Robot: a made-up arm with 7 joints.
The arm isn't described. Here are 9 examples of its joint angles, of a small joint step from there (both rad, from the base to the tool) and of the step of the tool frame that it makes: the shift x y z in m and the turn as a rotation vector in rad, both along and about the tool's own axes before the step.
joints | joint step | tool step
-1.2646 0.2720 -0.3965 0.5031 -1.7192 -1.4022 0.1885 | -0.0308 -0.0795 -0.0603 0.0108 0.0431 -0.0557 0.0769 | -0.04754 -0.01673 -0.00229 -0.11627 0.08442 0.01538
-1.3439 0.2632 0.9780 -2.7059 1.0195 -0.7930 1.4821 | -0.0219 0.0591 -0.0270 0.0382 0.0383 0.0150 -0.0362 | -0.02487 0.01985 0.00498 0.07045 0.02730 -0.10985
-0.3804 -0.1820 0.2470 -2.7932 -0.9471 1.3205 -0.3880 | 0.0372 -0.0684 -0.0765 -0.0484 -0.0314 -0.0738 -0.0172 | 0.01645 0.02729 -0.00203 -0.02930 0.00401 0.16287
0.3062 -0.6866 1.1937 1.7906 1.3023 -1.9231 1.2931 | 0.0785 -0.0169 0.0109 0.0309 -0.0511 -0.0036 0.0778 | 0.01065 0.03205 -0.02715 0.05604 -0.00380 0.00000
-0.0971 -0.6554 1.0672 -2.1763 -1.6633 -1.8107 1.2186 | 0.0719 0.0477 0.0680 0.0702 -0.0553 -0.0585 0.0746 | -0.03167 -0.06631 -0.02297 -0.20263 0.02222 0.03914
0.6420 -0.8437 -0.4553 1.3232 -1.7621 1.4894 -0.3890 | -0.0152 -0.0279 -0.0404 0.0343 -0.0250 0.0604 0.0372 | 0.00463 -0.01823 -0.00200 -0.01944 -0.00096 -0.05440
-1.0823 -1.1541 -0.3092 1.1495 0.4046 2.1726 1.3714 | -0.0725 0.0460 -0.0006 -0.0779 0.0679 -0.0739 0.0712 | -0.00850 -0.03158 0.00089 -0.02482 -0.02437 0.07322
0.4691 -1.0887 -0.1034 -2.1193 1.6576 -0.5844 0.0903 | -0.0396 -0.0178 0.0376 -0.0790 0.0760 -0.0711 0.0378 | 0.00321 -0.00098 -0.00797 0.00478 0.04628 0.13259
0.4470 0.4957 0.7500 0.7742 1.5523 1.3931 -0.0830 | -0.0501 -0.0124 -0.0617 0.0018 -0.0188 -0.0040 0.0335 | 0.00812 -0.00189 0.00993 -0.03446 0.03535 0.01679
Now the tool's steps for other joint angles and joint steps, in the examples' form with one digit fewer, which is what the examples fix.
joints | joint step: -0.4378 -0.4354 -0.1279 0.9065 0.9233 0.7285 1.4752 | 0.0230 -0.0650 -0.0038 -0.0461 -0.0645 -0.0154 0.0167
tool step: 0.0234 -0.0023 0.0125 -0.1128 0.0228 0.1176
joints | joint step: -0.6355 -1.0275 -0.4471 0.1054 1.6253 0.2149 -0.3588 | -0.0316 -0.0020 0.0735 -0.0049 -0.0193 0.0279 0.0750
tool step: 0.0078 0.0008 0.0092 -0.0545 -0.0061 0.0214
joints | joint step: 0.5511 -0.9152 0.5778 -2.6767 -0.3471 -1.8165 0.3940 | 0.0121 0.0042 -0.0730 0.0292 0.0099 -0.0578 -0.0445
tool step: -0.0150 -0.0084 0.0006 -0.0321 0.0345 0.0831
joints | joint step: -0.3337 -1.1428 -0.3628 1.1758 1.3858 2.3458 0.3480 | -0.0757 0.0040 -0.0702 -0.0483 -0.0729 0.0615 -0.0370
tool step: 0.0383 -0.0135 0.0428 -0.0084 -0.1018 -0.0303
